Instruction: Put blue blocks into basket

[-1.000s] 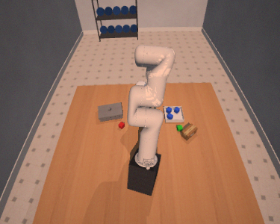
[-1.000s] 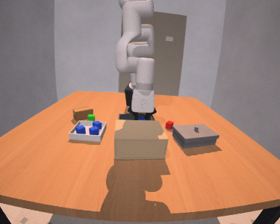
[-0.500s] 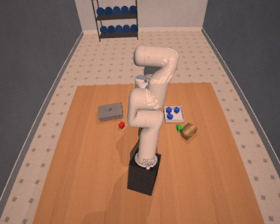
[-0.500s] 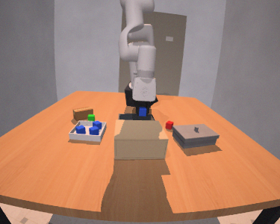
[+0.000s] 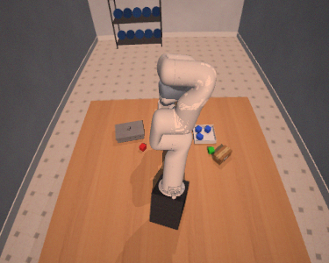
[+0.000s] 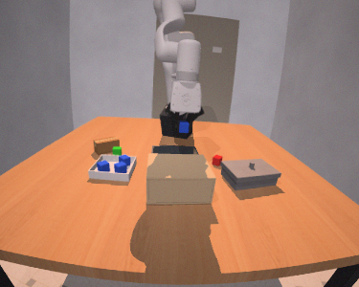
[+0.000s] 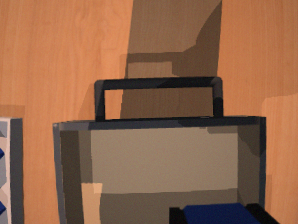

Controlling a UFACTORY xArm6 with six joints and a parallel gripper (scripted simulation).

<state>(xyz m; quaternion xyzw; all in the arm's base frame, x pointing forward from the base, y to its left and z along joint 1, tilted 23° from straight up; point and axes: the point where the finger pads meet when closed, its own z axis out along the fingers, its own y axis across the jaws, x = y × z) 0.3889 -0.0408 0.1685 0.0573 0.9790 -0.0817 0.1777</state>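
Now: hand 250 mm to the left of the white basket, 160 mm above it and 30 mm past it. Round my hand: drawer: 140 mm below, 20 mm to the right; light wooden cabinet: 130 mm below, 60 mm ahead, 30 mm to the right; red block: 170 mm to the left, 160 mm below, 40 mm behind.
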